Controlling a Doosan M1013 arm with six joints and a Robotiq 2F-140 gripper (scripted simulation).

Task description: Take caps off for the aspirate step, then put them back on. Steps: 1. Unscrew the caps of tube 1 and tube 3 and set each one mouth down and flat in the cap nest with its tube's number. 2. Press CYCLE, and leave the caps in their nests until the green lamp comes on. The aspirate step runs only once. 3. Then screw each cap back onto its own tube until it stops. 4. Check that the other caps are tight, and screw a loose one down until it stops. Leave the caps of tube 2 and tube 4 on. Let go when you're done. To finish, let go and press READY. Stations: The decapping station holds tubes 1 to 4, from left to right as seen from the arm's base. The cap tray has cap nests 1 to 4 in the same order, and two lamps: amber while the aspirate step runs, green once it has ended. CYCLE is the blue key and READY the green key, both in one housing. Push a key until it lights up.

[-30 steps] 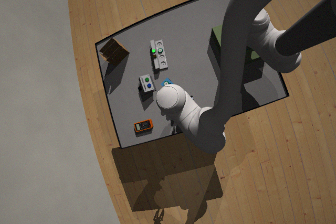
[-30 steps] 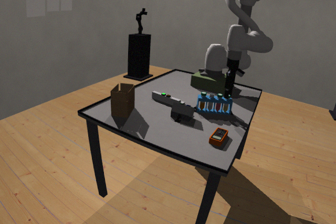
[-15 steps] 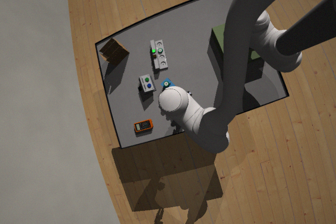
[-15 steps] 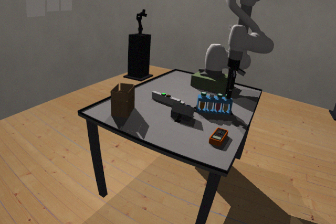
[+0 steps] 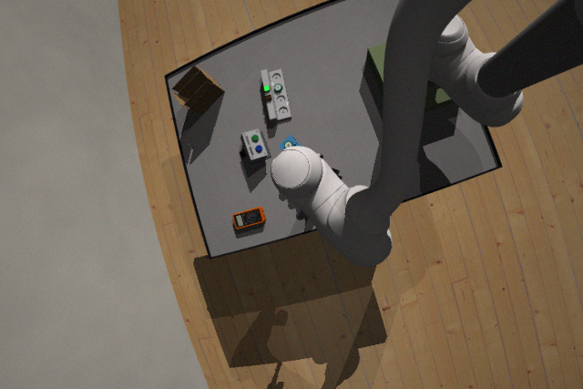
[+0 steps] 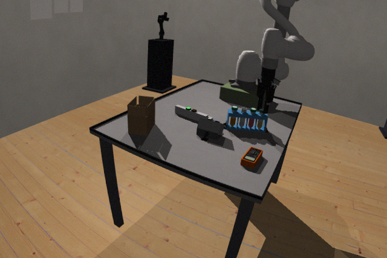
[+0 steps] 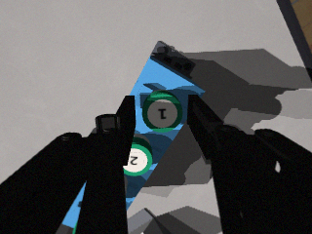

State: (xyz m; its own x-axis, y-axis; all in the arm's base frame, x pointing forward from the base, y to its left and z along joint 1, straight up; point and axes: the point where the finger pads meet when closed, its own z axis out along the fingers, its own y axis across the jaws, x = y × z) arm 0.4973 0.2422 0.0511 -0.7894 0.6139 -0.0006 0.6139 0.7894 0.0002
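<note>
Right now my hand is 30 mm above the cap 1. The rest, counted from my hand: cap 2: 50 mm to the right, 30 mm below, 20 mm ahead; then key housing: 220 mm to the right, 200 mm ahead, 90 mm below; then blue key: 190 mm to the right, 180 mm ahead, 80 mm below.
</note>
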